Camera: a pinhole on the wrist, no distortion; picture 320 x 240 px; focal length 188.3 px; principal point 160.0 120.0 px. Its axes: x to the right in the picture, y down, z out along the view. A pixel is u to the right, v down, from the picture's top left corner.
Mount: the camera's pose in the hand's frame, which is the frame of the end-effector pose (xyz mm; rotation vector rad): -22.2 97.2 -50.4 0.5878 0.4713 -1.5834
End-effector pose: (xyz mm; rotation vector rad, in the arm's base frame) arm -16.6 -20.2 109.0 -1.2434 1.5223 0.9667
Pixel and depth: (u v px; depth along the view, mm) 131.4 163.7 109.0
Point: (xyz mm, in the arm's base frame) -48.1 32.7 103.5
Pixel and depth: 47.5 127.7 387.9
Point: 16.1 371.6 31.5
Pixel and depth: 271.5 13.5 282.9
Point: 198.3 58.2 296.0
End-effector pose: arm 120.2 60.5 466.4 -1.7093 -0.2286 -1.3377
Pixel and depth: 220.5 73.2 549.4
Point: -19.6 541.3 485.4
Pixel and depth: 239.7 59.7 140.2
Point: 81.7 123.9 413.9
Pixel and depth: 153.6 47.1 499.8
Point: 134.9 511.6 349.8
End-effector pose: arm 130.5 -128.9 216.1 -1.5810 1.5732 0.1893
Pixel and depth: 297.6 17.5 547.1
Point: 565.7 138.7 638.1
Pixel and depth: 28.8 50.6 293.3
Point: 164.7 191.4 88.7
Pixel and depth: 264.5 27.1 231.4
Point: 237.8 -2.8 356.2
